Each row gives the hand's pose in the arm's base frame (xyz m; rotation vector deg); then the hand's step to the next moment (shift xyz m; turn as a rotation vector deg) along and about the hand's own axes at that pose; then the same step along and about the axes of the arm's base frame.
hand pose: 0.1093 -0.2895 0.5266 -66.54 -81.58 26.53
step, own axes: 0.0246 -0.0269 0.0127 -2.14 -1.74 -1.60
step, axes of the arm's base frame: -0.0173 0.0135 0.0318 0.42 -3.08 0.71
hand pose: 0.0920 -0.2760 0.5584 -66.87 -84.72 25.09
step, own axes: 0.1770 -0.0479 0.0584 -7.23 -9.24 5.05
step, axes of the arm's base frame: -0.0479 0.1465 0.1153 -9.37 -8.42 2.11
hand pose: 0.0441 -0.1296 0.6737 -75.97 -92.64 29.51
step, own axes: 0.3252 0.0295 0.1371 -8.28 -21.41 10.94
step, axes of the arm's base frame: -0.0898 0.3399 0.0430 -20.73 -11.94 8.62
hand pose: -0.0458 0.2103 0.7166 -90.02 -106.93 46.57
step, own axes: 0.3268 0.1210 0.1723 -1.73 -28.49 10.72
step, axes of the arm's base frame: -0.1010 0.3222 -0.1926 -26.15 -6.36 14.32
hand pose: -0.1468 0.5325 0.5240 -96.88 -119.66 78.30
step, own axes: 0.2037 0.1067 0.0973 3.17 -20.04 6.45
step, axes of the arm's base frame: -0.0558 0.1116 -0.2163 -19.35 -0.22 8.87
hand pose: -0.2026 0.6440 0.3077 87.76 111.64 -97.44
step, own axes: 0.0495 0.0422 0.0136 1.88 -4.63 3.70
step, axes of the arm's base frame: 0.0009 0.0114 -0.0655 -6.09 -1.15 0.51
